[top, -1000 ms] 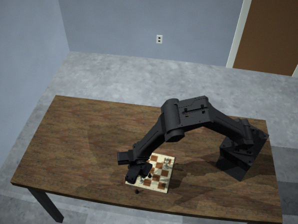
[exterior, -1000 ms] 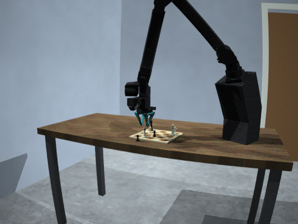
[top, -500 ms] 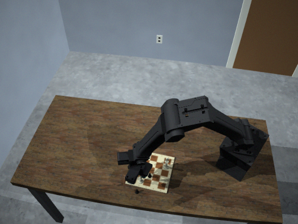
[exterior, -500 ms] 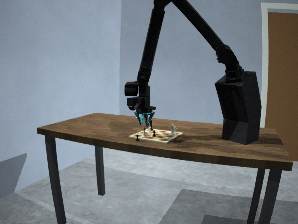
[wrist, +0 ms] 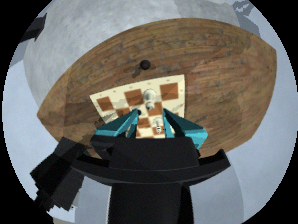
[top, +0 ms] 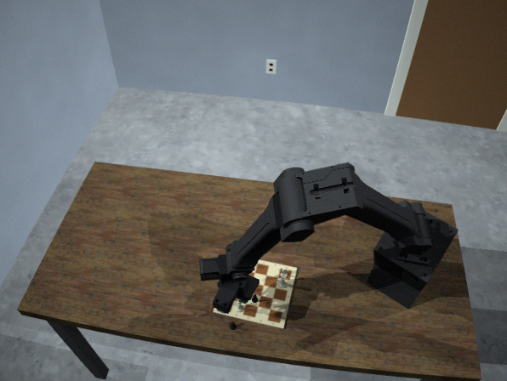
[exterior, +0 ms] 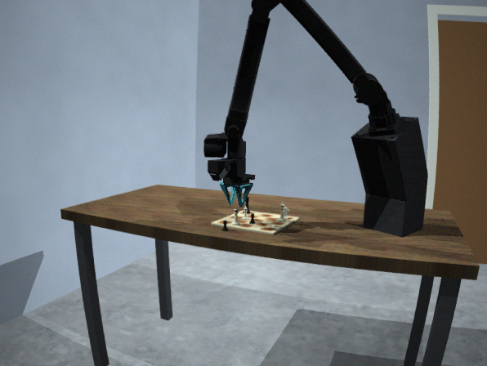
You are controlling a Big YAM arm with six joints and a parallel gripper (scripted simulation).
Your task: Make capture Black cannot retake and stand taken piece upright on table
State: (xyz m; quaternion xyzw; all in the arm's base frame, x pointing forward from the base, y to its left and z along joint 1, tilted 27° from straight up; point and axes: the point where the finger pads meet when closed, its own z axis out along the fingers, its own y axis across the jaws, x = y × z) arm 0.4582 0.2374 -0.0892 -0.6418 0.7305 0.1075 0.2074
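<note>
Now: the chessboard 8 cm to the right of my hand, 7 cm below it and 3 cm behind it. The rest, counted from my hand: tall black piece: 15 cm to the right, 6 cm ahead, 4 cm below; then tall white piece: 12 cm to the right, 10 cm behind, 4 cm below.
</note>
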